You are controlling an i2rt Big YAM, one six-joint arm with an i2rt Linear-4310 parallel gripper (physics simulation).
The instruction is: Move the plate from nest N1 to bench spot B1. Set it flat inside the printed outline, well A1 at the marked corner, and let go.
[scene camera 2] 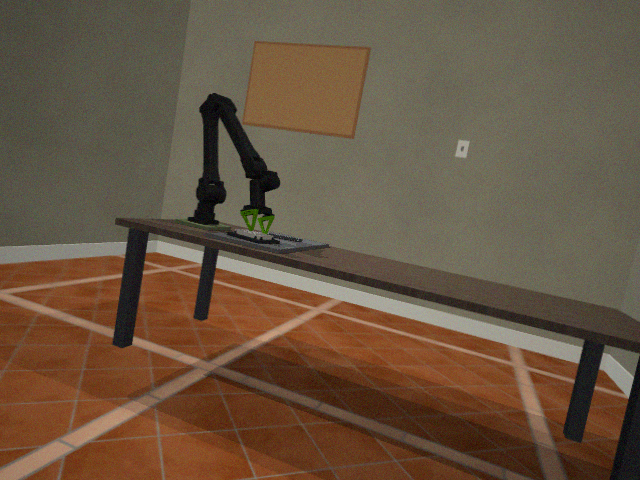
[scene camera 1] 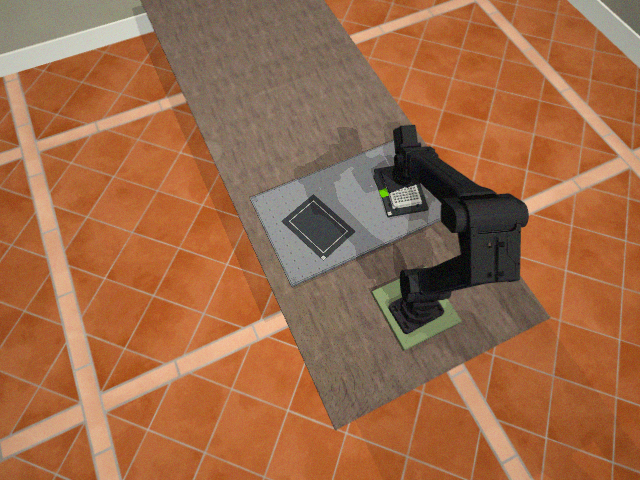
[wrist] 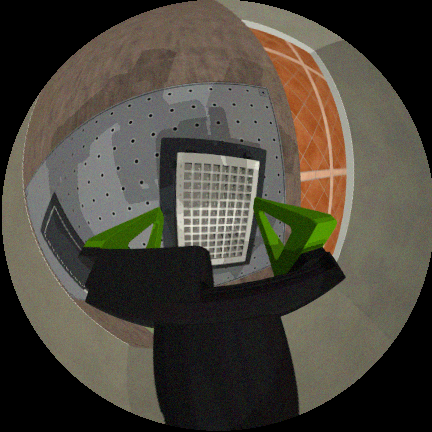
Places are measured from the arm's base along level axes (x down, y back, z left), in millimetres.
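Where they show: gripper, fingertip midpoint: [scene camera 2: 258, 232] [scene camera 1: 397, 182] [wrist: 207, 206]; arm's base at its link origin: [scene camera 2: 203, 222] [scene camera 1: 415, 310].
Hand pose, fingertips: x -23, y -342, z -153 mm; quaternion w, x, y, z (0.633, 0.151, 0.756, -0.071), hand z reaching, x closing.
Each offset is from my fingertips to the top centre of the thing. "spot": to the spot under its first point. Level surfaces: height alone.
The pale plate @[dx +1, dy +14, dz -8 mm] [scene camera 1: 405, 197] [scene camera 2: 248, 234] [wrist: 215, 185], a grid of wells, sits in the dark nest @[dx +5, dy +14, dz -7 mm] [scene camera 1: 405, 210] [wrist: 169, 175] at the right of the grey perforated board. My gripper [scene camera 2: 258, 230] [wrist: 207, 206] is open and empty, its green fingers pointing down on either side of the plate's width, with the tips close above it. In scene camera 1 one green finger shows and the arm hides the other. Bench spot B1 @[spot: dx +25, dy +5, dz +264 mm] [scene camera 1: 317, 225] [wrist: 65, 250] is a dark panel with a thin white outline and a small white corner mark @[dx +25, dy +100, dz +295 mm] [scene camera 1: 323, 257]. The plate's well lettering is too small to read.
The grey perforated board @[dx +27, dy -8, dz +140 mm] [scene camera 1: 289, 258] [scene camera 2: 305, 246] [wrist: 100, 155] lies on the long brown table @[dx +41 mm] [scene camera 1: 258, 103] [scene camera 2: 413, 276]. The arm stands on a green base pad [scene camera 1: 408, 341] near the table's end. Another small white mark @[dx +15, dy +71, dz +67 mm] [scene camera 1: 389, 213] is on the nest's corner.
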